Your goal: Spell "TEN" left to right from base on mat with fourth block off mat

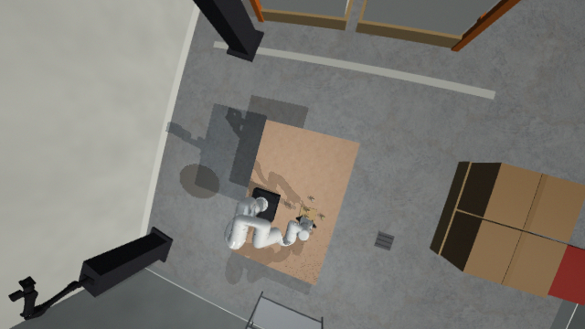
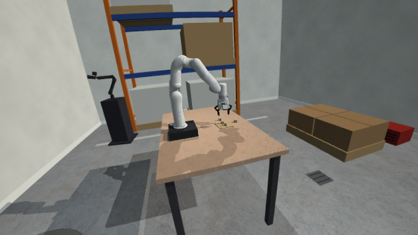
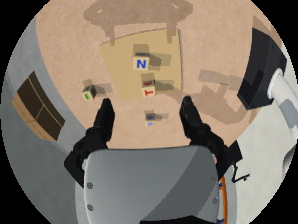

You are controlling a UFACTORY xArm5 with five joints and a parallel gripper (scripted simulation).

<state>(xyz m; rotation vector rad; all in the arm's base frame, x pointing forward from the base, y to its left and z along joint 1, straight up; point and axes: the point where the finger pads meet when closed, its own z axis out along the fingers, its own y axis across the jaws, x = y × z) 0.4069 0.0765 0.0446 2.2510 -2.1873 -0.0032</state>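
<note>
Right now the tan mat is 110 mm below my hand.
</note>
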